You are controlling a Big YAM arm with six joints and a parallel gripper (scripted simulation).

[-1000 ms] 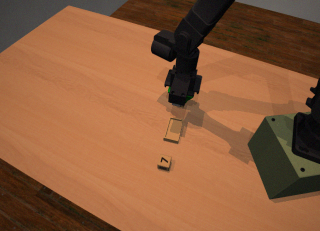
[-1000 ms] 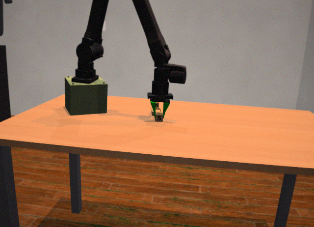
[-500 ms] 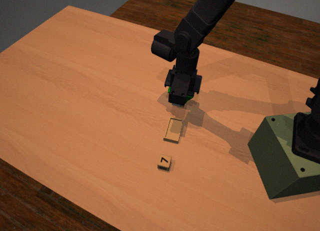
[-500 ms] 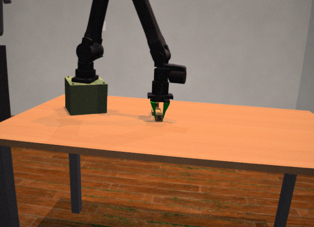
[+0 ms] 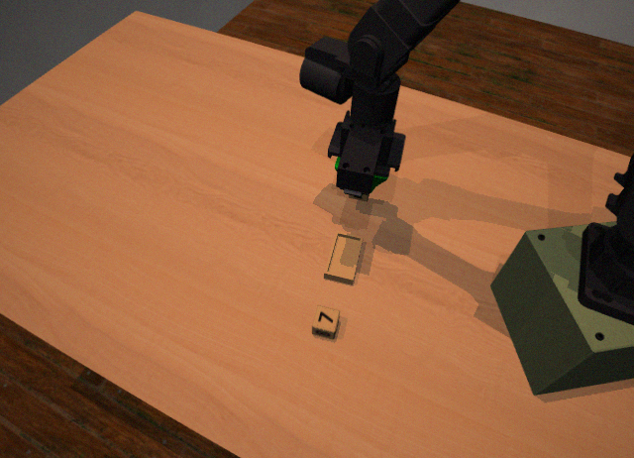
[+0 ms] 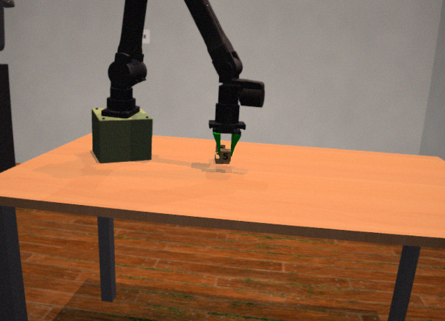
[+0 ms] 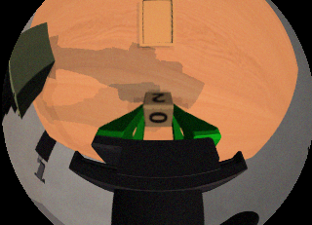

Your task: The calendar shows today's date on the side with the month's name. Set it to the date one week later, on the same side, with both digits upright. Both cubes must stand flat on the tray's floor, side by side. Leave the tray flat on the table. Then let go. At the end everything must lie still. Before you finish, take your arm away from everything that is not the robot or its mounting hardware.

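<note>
The tray lies 11 cm to the left of my hand, 4 cm below it and 2 cm behind it.
</note>
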